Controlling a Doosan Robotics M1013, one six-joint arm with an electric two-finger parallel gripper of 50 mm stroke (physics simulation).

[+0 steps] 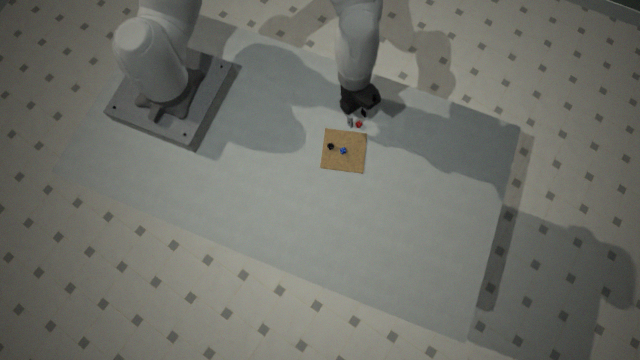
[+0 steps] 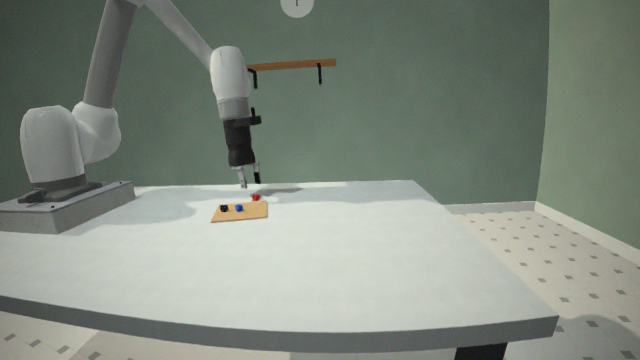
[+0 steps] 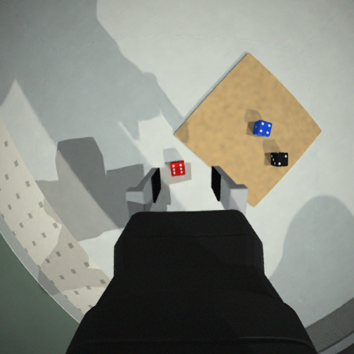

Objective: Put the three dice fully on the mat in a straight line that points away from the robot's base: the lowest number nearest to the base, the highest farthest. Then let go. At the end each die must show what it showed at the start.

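Frame: origin at the arm's base, x left, y ahead, z down, level; metres.
Where they show: gripper, between the fingertips: point(image 1: 356, 120) point(image 2: 251, 185); arm's base, origin of its link: point(image 1: 171, 89) point(image 2: 62, 194).
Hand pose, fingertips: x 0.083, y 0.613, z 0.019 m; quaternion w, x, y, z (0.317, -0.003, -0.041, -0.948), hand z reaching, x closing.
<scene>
Things, the pixels of their top centre, and the offset from my fingertips. Level surfaces: height alone.
- tan mat, centre of its top: point(image 2: 240, 210) point(image 1: 343, 150) dx -0.096, dy -0.013, dz +0.043 m
- black die, centre of its top: point(image 2: 223, 205) point(image 1: 330, 145) dx -0.099, dy -0.058, dz +0.027 m
- blue die, centre of its top: point(image 2: 238, 205) point(image 1: 343, 149) dx -0.102, dy -0.015, dz +0.027 m
- red die, centre of its top: point(image 2: 256, 194) point(image 1: 359, 123) dx +0.006, dy +0.009, dz +0.031 m
- table, height of its surface: dz +0.047 m
The tan mat point(image 1: 350, 165) point(image 2: 252, 216) point(image 3: 220, 120) lies flat on the table. A black die point(image 1: 330, 146) point(image 2: 224, 208) point(image 3: 279, 159) sits on the mat's base side; its top seems to show two, though the pips are small. A blue die point(image 1: 343, 150) point(image 2: 239, 208) point(image 3: 262, 128), four up, sits on the mat farther from the base, apart from the black one. A red die point(image 1: 359, 124) point(image 2: 256, 197) point(image 3: 177, 168), six up, lies on the table off the mat. My gripper point(image 1: 357, 117) point(image 2: 250, 183) point(image 3: 185, 177) is open and empty, above the table near the red die.
The robot's base plate point(image 1: 212, 95) point(image 2: 95, 205) stands at the left end of the table point(image 1: 280, 215) point(image 2: 325, 260). A wooden wall shelf point(image 2: 295, 65) is behind the arm. Shadows of the arm fall across the table near the mat.
</scene>
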